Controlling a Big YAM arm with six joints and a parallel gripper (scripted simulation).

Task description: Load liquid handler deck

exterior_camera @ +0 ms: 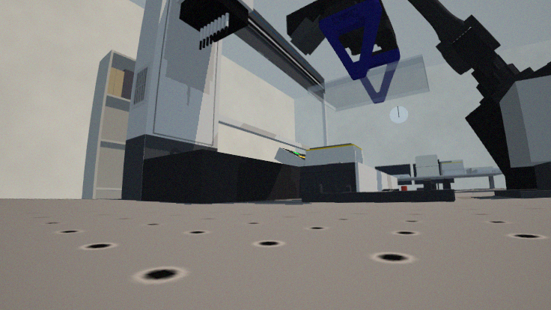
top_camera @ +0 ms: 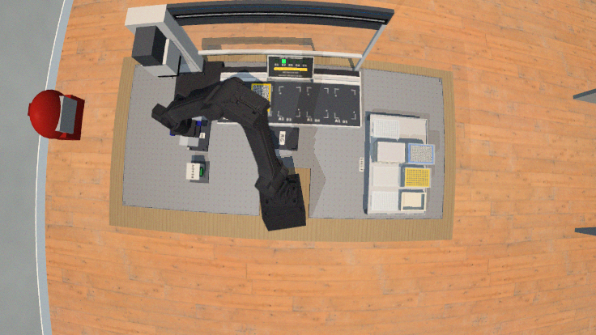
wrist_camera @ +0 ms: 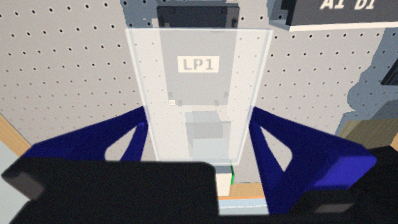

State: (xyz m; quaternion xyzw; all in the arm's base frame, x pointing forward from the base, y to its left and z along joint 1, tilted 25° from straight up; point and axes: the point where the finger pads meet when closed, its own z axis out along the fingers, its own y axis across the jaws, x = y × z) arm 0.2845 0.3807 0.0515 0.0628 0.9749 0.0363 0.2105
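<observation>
Right now the lid park LP1 is 13 cm below my hand. From my hand the other things lie so: clear plate lid (right at my hand); ready key (17 cm behind, 4 cm to the right, 6 cm below); yellow tip rack (13 cm ahead, 30 cm to the right, 4 cm below).
</observation>
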